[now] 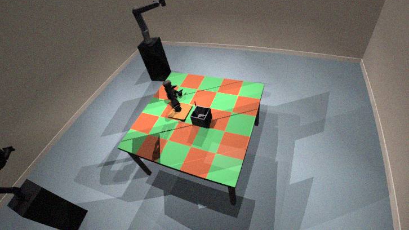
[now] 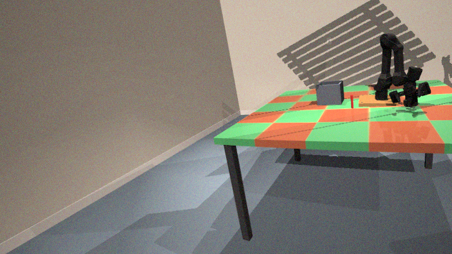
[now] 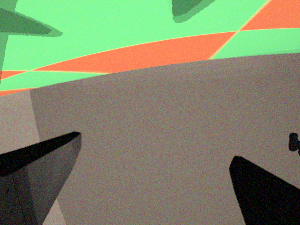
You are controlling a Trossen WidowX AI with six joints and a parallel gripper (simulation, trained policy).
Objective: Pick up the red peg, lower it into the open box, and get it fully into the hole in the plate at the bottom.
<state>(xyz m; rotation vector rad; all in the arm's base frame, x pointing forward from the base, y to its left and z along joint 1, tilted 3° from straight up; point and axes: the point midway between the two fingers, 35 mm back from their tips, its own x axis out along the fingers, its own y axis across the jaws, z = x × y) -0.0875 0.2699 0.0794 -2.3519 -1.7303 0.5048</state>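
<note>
The red peg lies 260 mm ahead of my gripper tip, 210 mm to the right of it and 40 mm below it. Round my gripper tip: light grey plate (390 mm ahead, 400 mm to the right, 40 mm below).
</note>
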